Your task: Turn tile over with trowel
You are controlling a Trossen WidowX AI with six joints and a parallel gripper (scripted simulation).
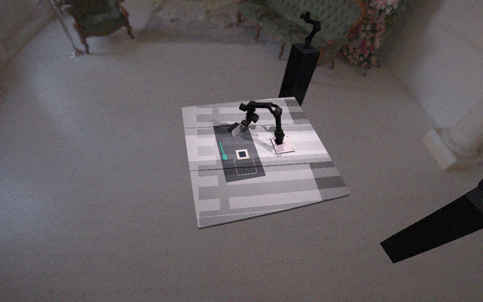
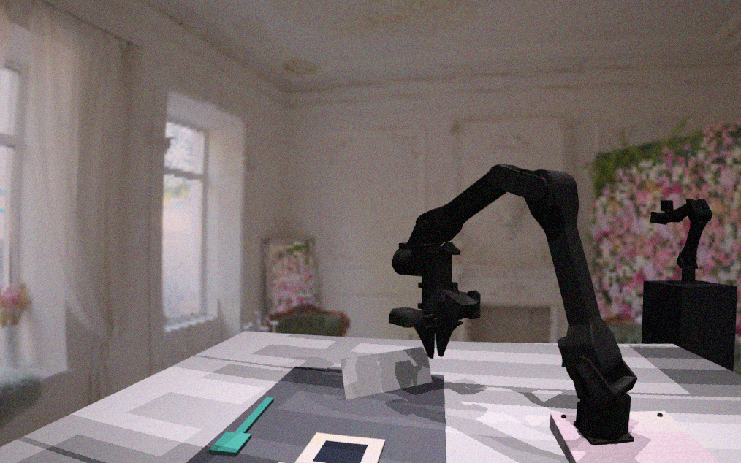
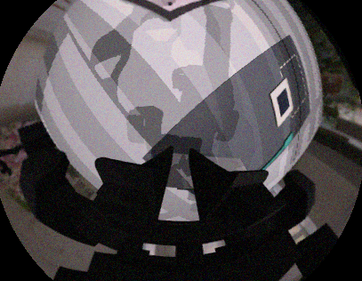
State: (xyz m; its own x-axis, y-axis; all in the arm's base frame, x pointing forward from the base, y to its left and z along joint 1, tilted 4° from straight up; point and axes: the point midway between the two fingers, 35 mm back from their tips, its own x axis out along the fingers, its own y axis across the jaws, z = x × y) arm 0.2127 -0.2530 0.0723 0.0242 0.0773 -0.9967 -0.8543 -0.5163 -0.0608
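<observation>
Now: the trowel 90 mm ahead of my gripper tip, 50 mm to the right of it and 40 mm below it. Also, from my gripper tip: teal flat tool 320 mm ahead, 190 mm to the left, 70 mm below; tile 260 mm to the left, 160 mm ahead, 70 mm below; dark mat 190 mm to the left, 180 mm ahead, 90 mm below.
</observation>
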